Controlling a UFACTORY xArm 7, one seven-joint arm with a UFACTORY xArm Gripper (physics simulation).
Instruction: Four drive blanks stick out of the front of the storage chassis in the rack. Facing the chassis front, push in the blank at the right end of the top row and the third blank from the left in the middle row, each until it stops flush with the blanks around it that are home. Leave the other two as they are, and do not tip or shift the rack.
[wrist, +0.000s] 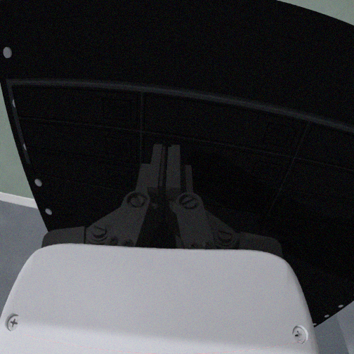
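Note:
The storage chassis (225, 105) shows as a very dark front with a slightly lighter top edge that runs across the wrist view. Thin seams divide the front into rows and columns of blanks. One blank (75, 105) lies at the upper left, and another blank (215, 120) lies right of the upright seam. It is too dark to tell which blanks stick out. My gripper (166, 162) is shut and empty, with its fingertips over the front, just below the top row near that seam. Whether the tips touch the front cannot be told. The fingers hide part of the lower rows.
The dark rack (100, 40) surrounds the chassis, with light round holes down its left side and more at the lower right. A green wall (10, 165) and a grey floor (17, 225) show beyond its left edge. The white gripper housing covers the bottom of the view.

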